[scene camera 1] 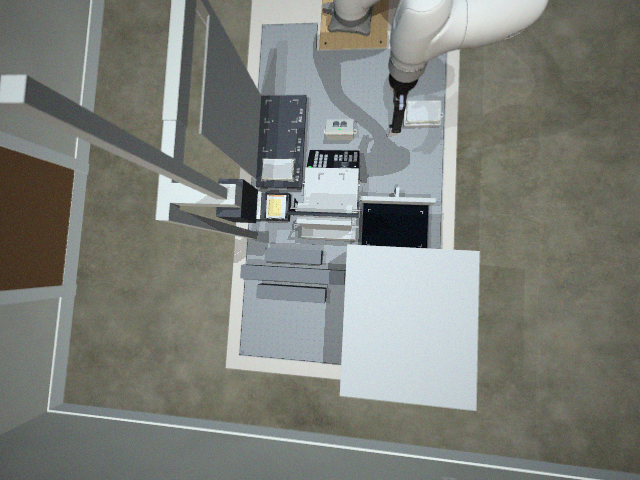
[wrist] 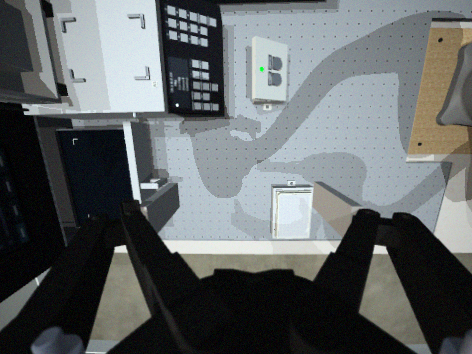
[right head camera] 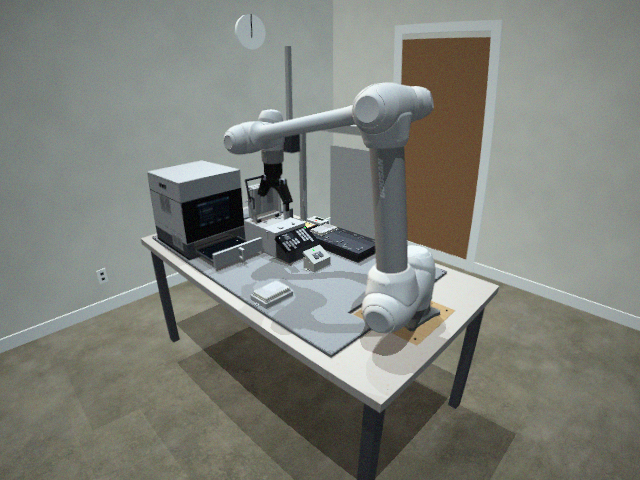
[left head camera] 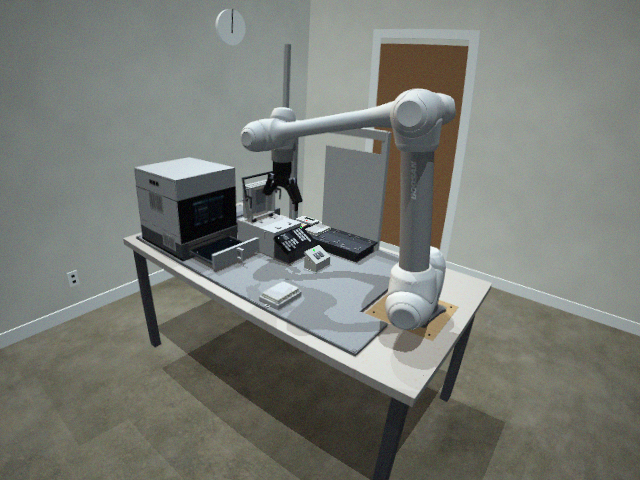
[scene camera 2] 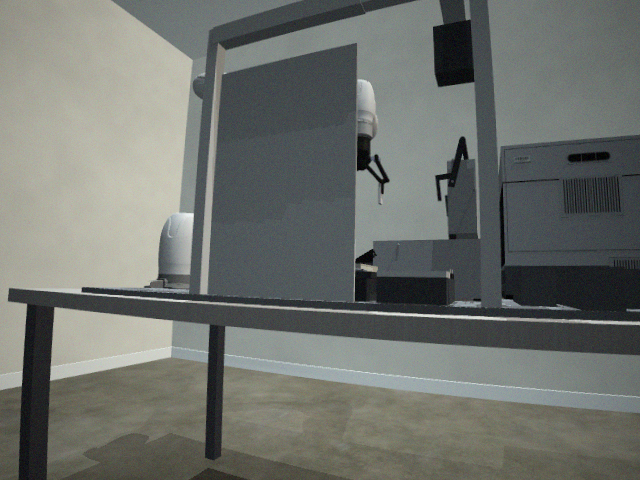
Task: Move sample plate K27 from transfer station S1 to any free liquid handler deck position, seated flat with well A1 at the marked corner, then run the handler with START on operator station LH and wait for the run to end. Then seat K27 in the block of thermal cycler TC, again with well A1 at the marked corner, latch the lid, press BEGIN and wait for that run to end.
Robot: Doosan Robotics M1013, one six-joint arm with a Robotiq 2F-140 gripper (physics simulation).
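Where they show: gripper, fingertip midpoint: [scene camera 1: 393, 112] [wrist: 245, 194] [right head camera: 275, 214] [left head camera: 281, 214] [scene camera 2: 358, 205]; arm's base, origin of the base link: [scene camera 1: 352, 14].
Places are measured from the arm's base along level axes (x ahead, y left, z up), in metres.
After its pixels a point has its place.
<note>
A white plate [left head camera: 281, 291] @[x 0.405, y 0.368, z 0.049 m] [right head camera: 272, 290] @[x 0.404, y 0.366, z 0.050 m] [scene camera 1: 423, 111] @[x 0.416, y 0.365, z 0.049 m] [wrist: 294, 212] @[x 0.415, y 0.354, z 0.049 m] lies flat on a low station near the bench's front edge; no label is legible. My gripper [left head camera: 282, 205] @[x 0.563, y 0.239, z 0.300 m] [scene camera 1: 395, 132] [scene camera 2: 381, 198] [wrist: 245, 194] @[x 0.563, y 0.239, z 0.300 m] is open and empty, pointing down high above the bench. In the wrist view the plate shows between its fingers, nearer the right one. The dark handler deck [left head camera: 352, 243] @[x 0.514, y -0.187, z 0.066 m] [scene camera 1: 281, 121] @[x 0.543, y -0.196, z 0.066 m] carries another white plate [scene camera 1: 278, 169] @[x 0.748, y -0.164, z 0.082 m] at one end. The thermal cycler [left head camera: 270, 222] @[x 0.837, y 0.083, z 0.146 m] [wrist: 110, 95] @[x 0.810, y 0.141, z 0.147 m] has its lid [left head camera: 258, 201] @[x 0.908, y 0.105, z 0.244 m] [right head camera: 264, 201] raised. The operator station [left head camera: 316, 259] @[x 0.506, y 0.076, z 0.061 m] [scene camera 1: 339, 129] @[x 0.551, y 0.051, z 0.086 m] [wrist: 260, 87] @[x 0.547, y 0.084, z 0.086 m] shows a green light.
A large boxy instrument [left head camera: 186, 201] @[x 0.971, y 0.472, z 0.302 m] [right head camera: 193, 201] @[x 0.973, y 0.455, z 0.306 m] [scene camera 1: 410, 325] @[x 1.194, y 0.379, z 0.412 m] stands beside the cycler with its dark drawer [scene camera 1: 395, 224] @[x 0.881, y 0.337, z 0.043 m] [wrist: 95, 175] @[x 0.927, y 0.325, z 0.044 m] pulled out. A grey upright panel [left head camera: 354, 191] @[x 0.605, y -0.282, z 0.302 m] [scene camera 2: 284, 180] @[x 0.652, y -0.281, z 0.246 m] stands behind the deck. A yellow-topped item [scene camera 1: 277, 206] @[x 0.894, y -0.143, z 0.064 m] sits beyond the deck's end.
</note>
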